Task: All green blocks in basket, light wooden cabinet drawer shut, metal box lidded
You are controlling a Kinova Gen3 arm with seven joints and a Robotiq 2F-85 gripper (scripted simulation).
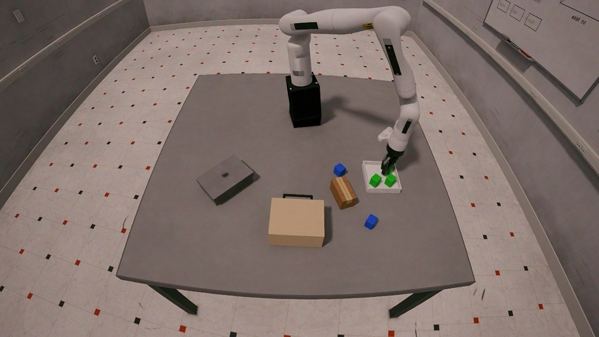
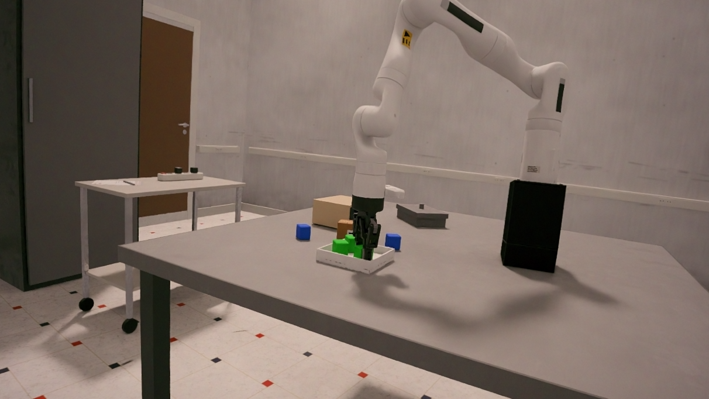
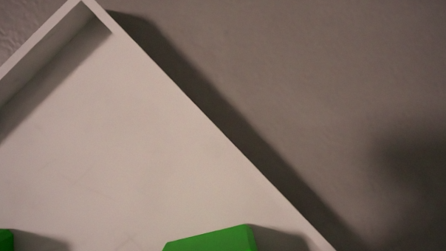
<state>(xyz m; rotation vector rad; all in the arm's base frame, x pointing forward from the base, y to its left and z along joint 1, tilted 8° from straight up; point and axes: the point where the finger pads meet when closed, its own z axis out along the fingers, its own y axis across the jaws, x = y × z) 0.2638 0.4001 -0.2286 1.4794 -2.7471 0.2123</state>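
The white basket lies 40 mm ahead of my hand, 20 mm to the right of it and 20 mm below it. The rest, counted from my hand: light wooden cabinet (330 mm ahead, 320 mm to the right, 10 mm above); brown cardboard box (180 mm to the right, 160 mm ahead, 10 mm above); drawer (320 mm to the right, 320 mm ahead, 10 mm above).
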